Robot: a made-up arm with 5 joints. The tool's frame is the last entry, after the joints.
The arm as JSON. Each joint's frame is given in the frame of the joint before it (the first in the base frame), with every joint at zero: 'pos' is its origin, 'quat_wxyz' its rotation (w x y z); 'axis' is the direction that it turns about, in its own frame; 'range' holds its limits. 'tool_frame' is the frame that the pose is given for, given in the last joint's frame.
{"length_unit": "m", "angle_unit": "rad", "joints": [
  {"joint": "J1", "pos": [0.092, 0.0, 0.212], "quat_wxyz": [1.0, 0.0, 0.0, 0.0], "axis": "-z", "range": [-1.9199, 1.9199]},
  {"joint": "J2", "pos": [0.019, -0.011, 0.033], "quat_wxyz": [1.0, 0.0, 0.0, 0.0], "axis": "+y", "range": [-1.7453, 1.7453]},
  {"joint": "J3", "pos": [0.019, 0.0, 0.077], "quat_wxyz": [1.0, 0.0, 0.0, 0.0], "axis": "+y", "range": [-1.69, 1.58]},
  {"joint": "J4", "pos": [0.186, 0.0, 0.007], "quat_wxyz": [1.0, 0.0, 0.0, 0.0], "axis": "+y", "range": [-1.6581, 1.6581]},
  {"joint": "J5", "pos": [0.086, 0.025, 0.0], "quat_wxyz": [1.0, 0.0, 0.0, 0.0], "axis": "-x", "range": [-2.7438, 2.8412]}
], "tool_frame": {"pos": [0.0, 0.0, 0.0], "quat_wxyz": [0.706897, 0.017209, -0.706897, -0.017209]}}
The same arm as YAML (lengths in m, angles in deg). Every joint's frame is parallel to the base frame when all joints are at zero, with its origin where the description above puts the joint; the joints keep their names.
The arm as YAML. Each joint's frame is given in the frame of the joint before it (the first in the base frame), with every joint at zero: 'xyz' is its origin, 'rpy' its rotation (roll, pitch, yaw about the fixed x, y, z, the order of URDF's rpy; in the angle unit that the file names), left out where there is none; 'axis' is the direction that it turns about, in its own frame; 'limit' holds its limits. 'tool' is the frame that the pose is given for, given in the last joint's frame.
units:
  length: m
  angle: deg
joints:
  - name: J1
    type: revolute
    origin:
      xyz: [0.092, 0.0, 0.212]
    axis: "-z"
    limit:
      lower: -110.0
      upper: 110.0
  - name: J2
    type: revolute
    origin:
      xyz: [0.019, -0.011, 0.033]
    axis: "+y"
    limit:
      lower: -100.0
      upper: 100.0
  - name: J3
    type: revolute
    origin:
      xyz: [0.019, 0.0, 0.077]
    axis: "+y"
    limit:
      lower: -96.83
      upper: 90.53
  - name: J4
    type: revolute
    origin:
      xyz: [0.186, 0.0, 0.007]
    axis: "+y"
    limit:
      lower: -95.0
      upper: 95.0
  - name: J5
    type: revolute
    origin:
      xyz: [0.086, 0.025, 0.0]
    axis: "-x"
    limit:
      lower: -157.21
      upper: 162.79
tool:
  origin:
    xyz: [0.0, 0.0, 0.0]
    rpy: [90.0, -87.21, -90.0]

